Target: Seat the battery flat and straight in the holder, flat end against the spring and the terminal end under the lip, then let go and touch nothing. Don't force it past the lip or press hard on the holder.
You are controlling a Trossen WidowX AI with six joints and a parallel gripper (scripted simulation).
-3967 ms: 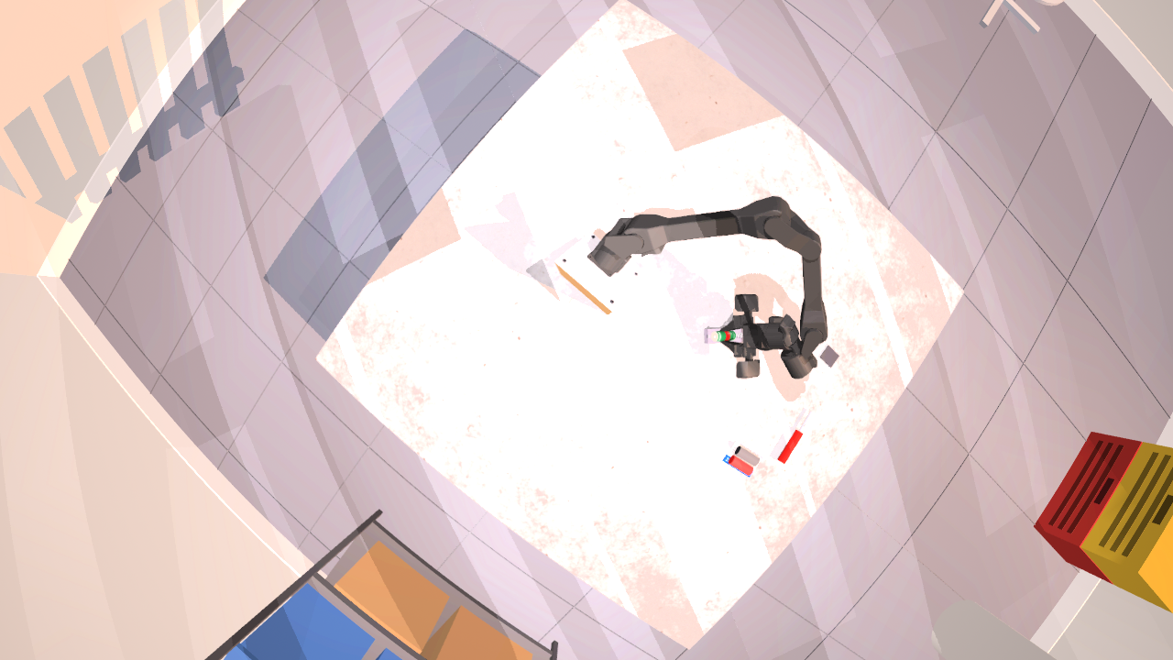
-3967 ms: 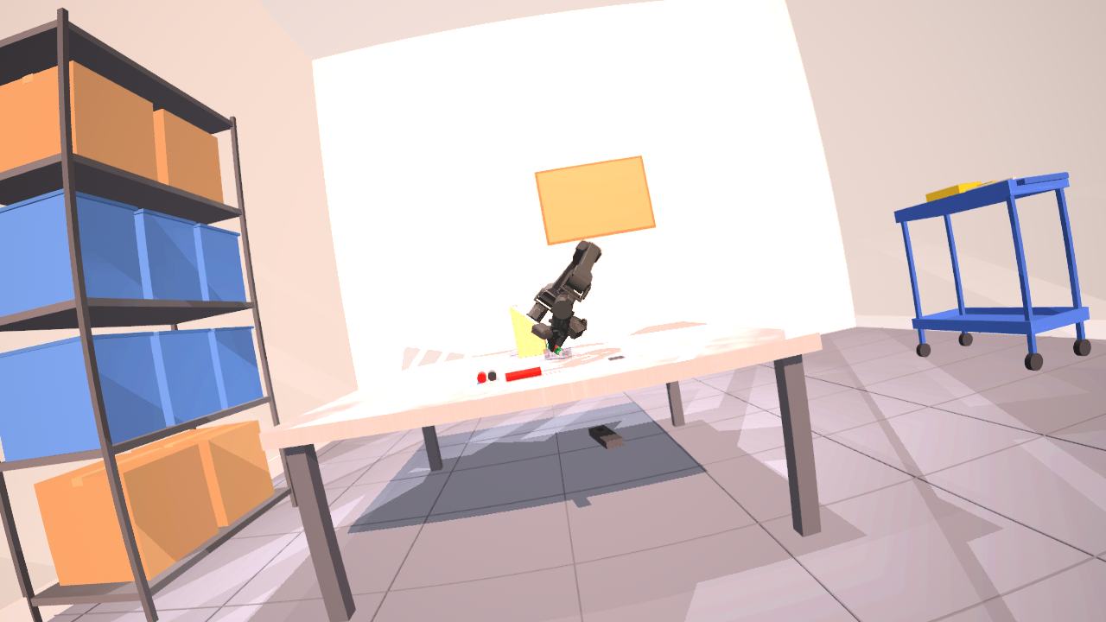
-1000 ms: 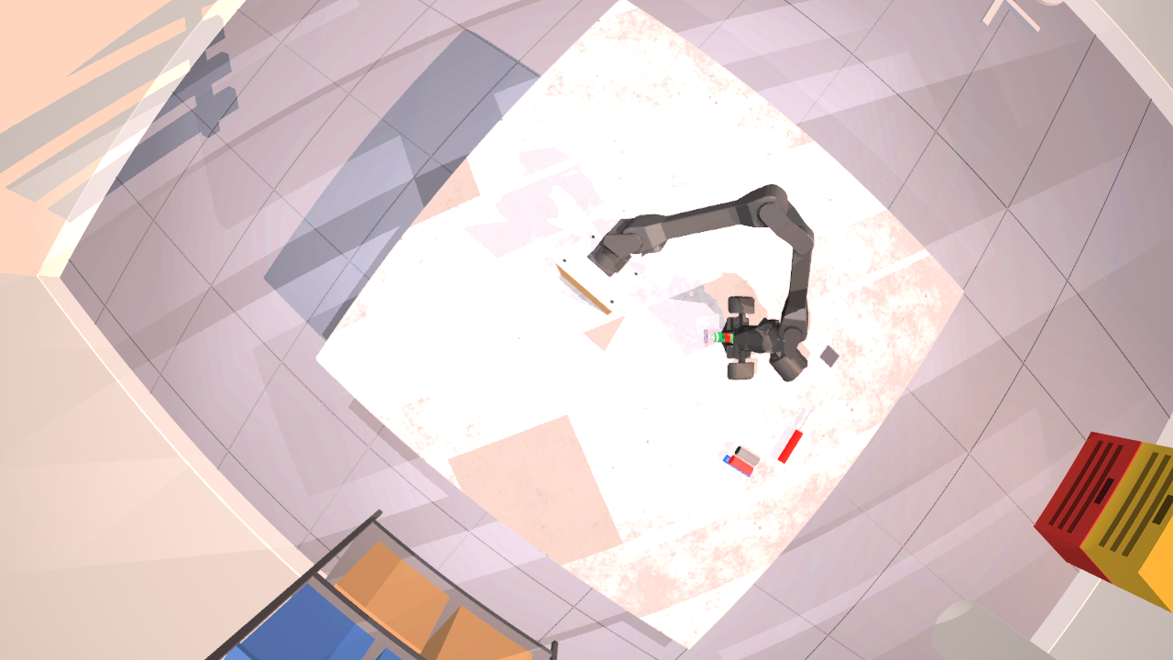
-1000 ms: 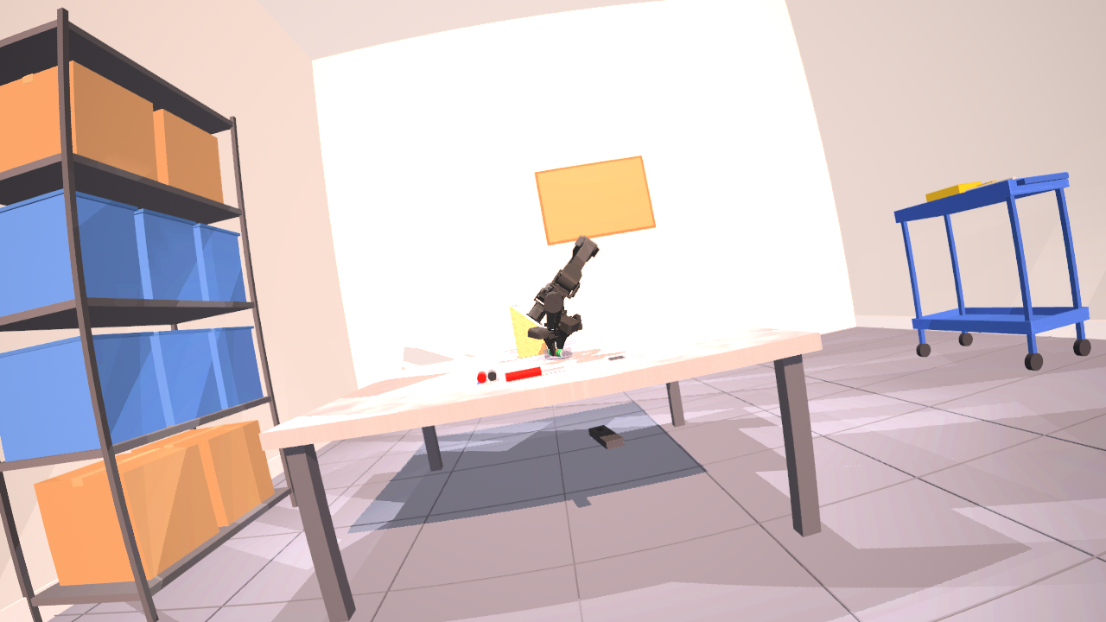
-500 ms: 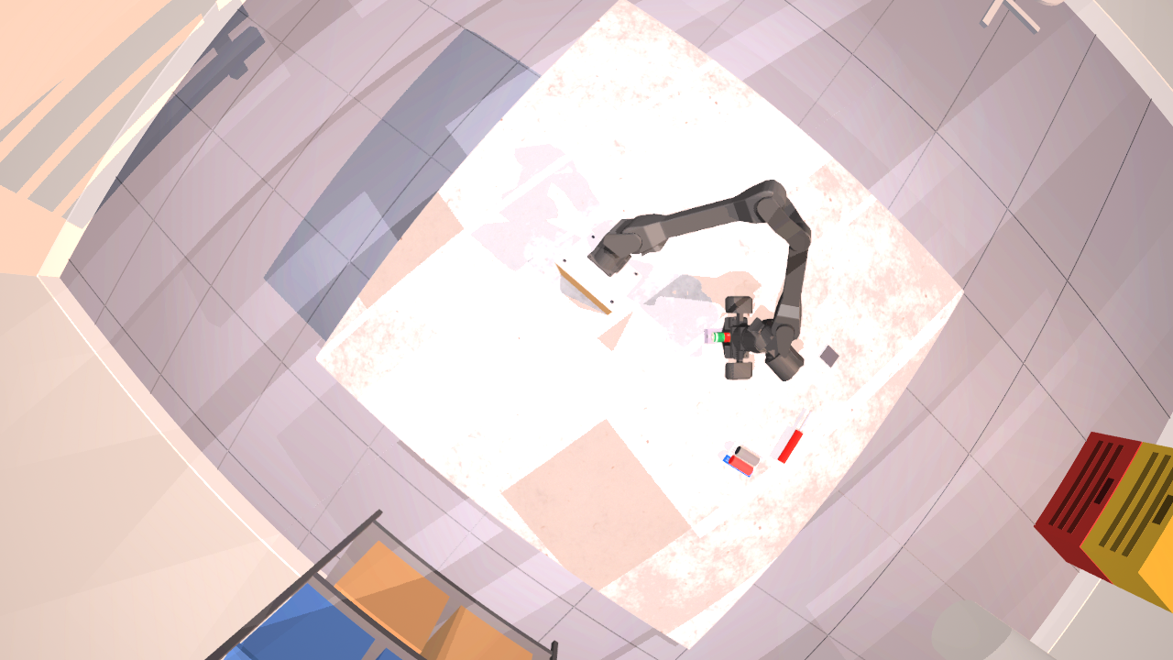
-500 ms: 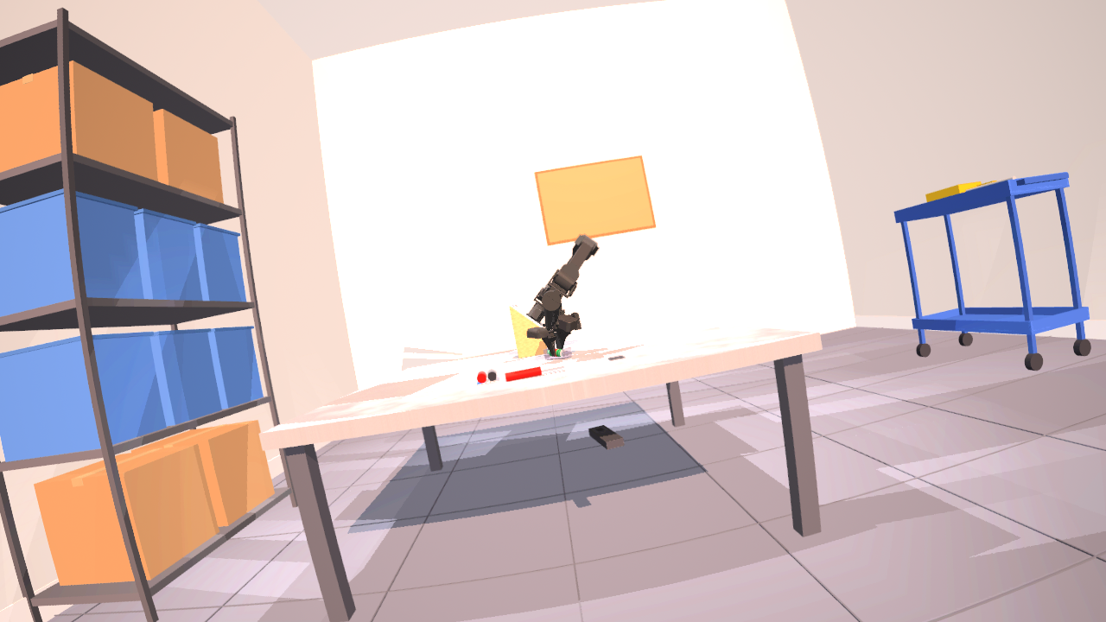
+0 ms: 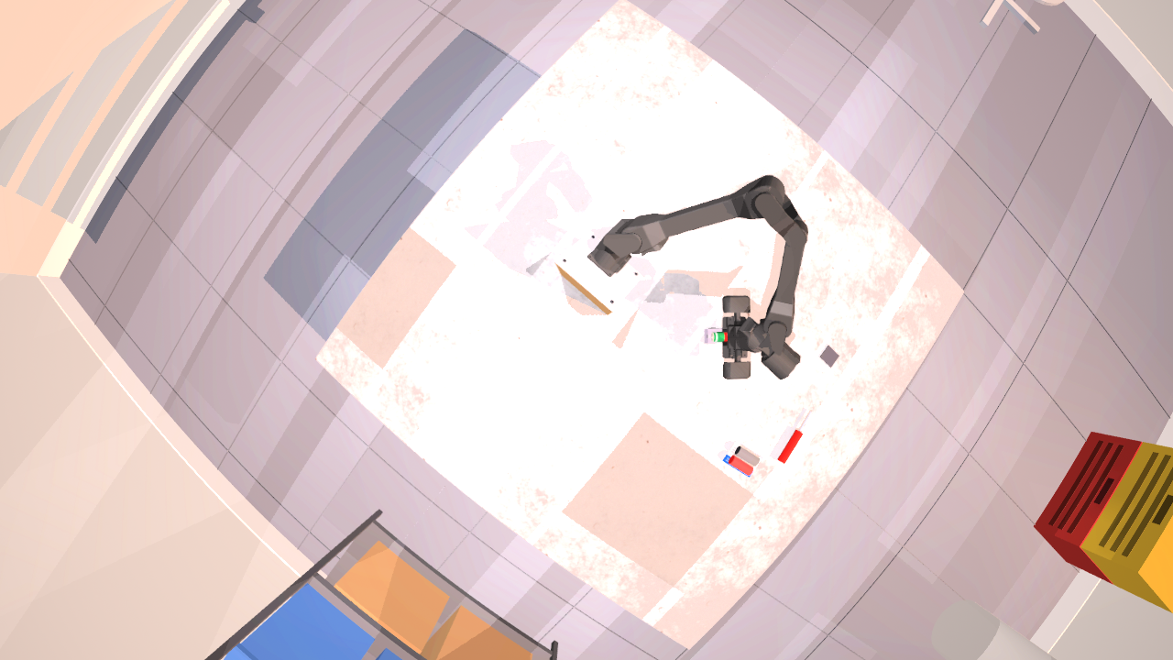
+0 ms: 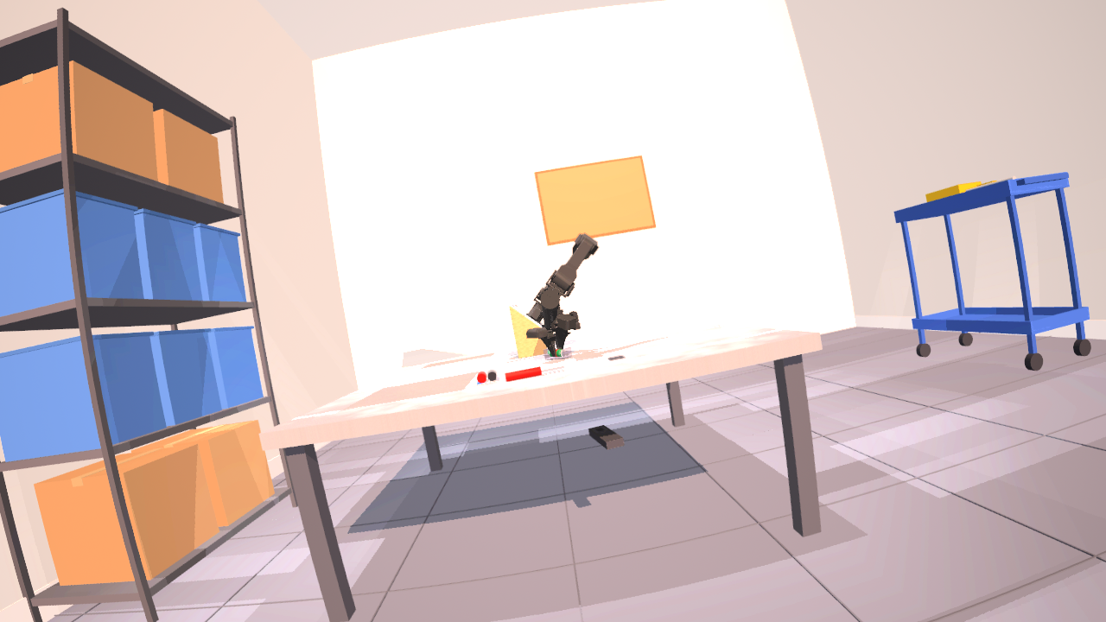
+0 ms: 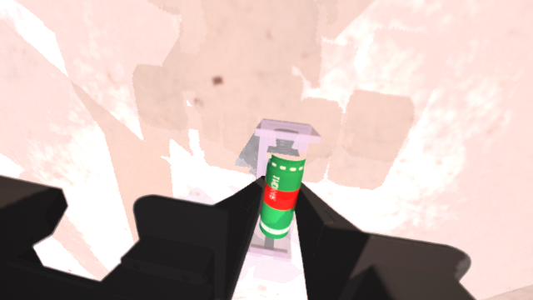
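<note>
The battery is 10 mm above my gripper tip. Round my gripper tip: dark remote (310 mm ahead, 190 mm below, 90 mm to the left); then dark square (260 mm ahead, 160 mm to the left, 10 mm below); then red screwdriver (320 mm ahead, 50 mm to the right).
</note>
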